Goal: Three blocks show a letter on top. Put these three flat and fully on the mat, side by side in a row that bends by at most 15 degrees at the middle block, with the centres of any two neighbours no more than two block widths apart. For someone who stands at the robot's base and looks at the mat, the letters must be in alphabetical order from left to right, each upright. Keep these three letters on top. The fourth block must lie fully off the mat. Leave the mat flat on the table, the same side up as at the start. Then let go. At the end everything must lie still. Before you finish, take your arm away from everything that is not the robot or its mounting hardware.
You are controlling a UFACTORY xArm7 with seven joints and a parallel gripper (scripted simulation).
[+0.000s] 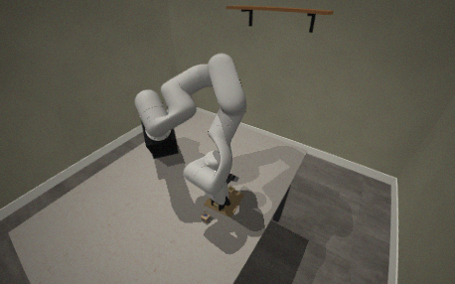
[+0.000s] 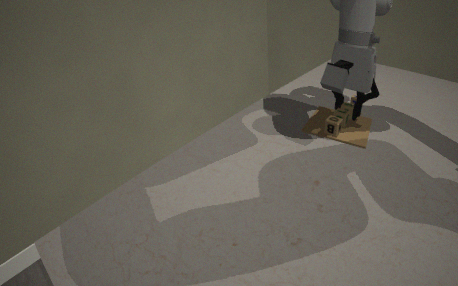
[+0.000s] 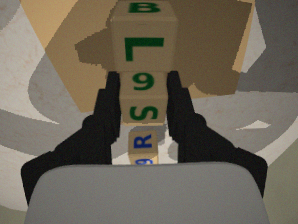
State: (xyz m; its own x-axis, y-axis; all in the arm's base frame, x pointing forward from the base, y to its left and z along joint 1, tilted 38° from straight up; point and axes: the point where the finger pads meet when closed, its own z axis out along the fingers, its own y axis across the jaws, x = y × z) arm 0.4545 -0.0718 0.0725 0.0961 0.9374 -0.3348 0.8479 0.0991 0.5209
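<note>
The wooden block lies 1 cm below my hand. Round my hand: tan mat (5 cm to the left, 2 cm below, 1 cm ahead).
</note>
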